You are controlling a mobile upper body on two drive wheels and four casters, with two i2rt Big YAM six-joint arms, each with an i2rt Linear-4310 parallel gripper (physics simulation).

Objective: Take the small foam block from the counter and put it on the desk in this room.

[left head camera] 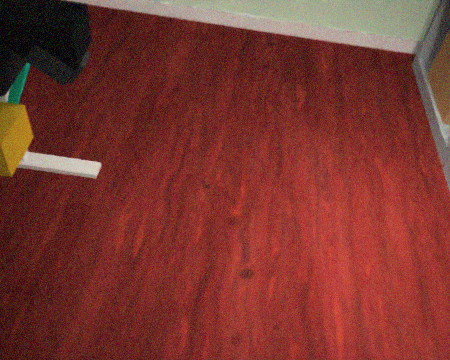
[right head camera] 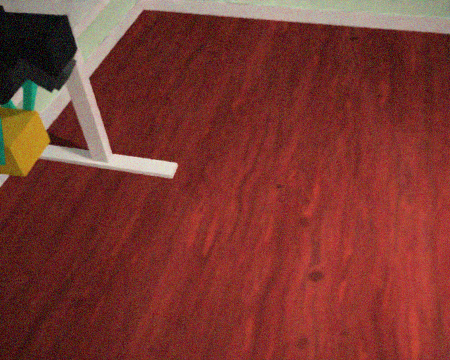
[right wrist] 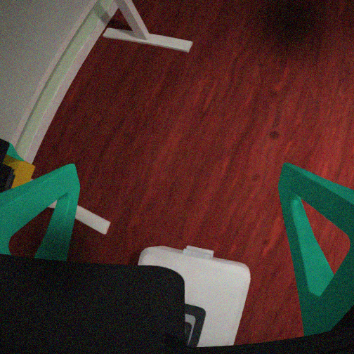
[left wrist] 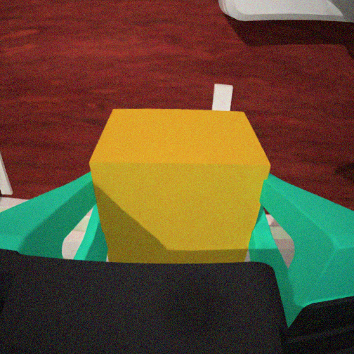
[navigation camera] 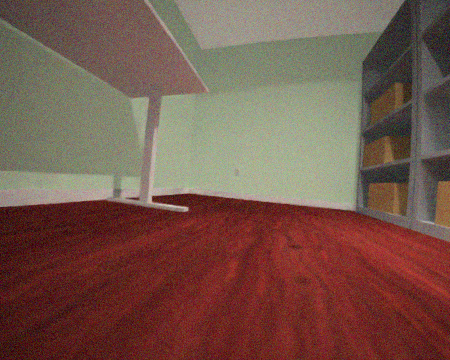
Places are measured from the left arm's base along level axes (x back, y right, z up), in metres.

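Where they show: left gripper, fingertip midpoint: (right head camera: 13,145).
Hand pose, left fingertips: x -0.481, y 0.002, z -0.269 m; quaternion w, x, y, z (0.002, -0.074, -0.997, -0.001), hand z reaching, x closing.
After its pixels a point has its place.
The foam block (left head camera: 16,137) @[x -0.475, y 0.025, z -0.258 m] (right head camera: 31,142) @[x -0.478, y 0.026, z -0.262 m] (left wrist: 180,200) (right wrist: 22,172) is a yellow block. My left gripper (left wrist: 177,174) is shut on it, one green finger on each side. In both head views the block shows at the left edge below the black wrist. My right gripper (right wrist: 178,174) is open, its fingers wide apart above the floor. The desk (navigation camera: 115,45) @[x -1.188, y -0.483, z -0.485 m] is at the upper left of the navigation view, seen from below; its white leg (right head camera: 90,115) @[x -1.594, y -0.420, z -1.109 m] (navigation camera: 150,150) @[x -1.595, y -0.421, z -0.991 m] and foot show too. In the right wrist view the pale desk top (right wrist: 45,40) is at the upper left. The counter does not show.
A grey shelf unit (navigation camera: 414,120) @[x -1.621, y 1.531, z -0.602 m] (left head camera: 425,95) @[x -2.130, y 1.644, z -1.372 m] with orange boxes (navigation camera: 387,197) @[x -1.933, y 1.619, z -1.196 m] stands at the right. Green walls (navigation camera: 280,140) @[x -2.858, y 0.820, z -0.521 m] with a white skirting board close off the back. The robot's white base (right wrist: 220,285) shows low in the right wrist view. The floor (navigation camera: 225,290) @[x -0.699, y 0.231, z -1.410 m] is red wood.
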